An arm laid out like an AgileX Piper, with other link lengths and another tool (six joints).
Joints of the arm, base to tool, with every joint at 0 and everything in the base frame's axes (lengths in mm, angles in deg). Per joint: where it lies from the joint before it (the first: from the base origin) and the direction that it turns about. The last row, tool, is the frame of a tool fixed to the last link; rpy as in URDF.
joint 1: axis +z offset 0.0 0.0 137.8
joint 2: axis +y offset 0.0 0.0 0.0
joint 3: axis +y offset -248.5 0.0 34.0
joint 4: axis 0.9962 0 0.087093 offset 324.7 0.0 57.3
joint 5: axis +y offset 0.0 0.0 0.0
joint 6: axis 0.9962 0 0.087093 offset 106.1 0.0 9.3
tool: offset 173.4 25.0 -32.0 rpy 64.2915 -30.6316 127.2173
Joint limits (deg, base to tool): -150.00..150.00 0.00..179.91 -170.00..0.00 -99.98..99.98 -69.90..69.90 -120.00..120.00
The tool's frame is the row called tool.
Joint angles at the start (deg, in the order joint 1, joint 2, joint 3, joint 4, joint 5, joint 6):
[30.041 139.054 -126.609 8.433 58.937 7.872]
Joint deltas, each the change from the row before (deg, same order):
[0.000 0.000 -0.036 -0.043 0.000 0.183]
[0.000 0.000 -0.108 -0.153 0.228 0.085]
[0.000 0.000 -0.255 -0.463 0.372 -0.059]
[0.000 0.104 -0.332 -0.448 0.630 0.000]
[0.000 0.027 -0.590 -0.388 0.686 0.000]
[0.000 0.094 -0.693 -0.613 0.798 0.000]
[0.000 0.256 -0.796 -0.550 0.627 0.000]
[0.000 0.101 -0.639 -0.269 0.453 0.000]
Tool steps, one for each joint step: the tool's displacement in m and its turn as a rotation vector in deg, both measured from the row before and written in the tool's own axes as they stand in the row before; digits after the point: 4 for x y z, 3 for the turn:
[0.0003 0.0002 0.0000 -0.117 0.003 0.114]
[-0.0002 0.0002 -0.0008 -0.003 -0.173 -0.010]
[-0.0006 0.0013 -0.0017 -0.019 -0.347 -0.380]
[-0.0016 0.0004 -0.0018 0.122 -0.549 -0.219]
[0.0009 0.0013 -0.0026 0.001 -0.300 -0.286]
[0.0000 0.0019 -0.0030 -0.034 -0.492 -0.422]
[-0.0001 0.0022 -0.0018 -0.095 -0.379 -0.402]
[0.0015 0.0017 -0.0017 -0.106 -0.086 -0.252]

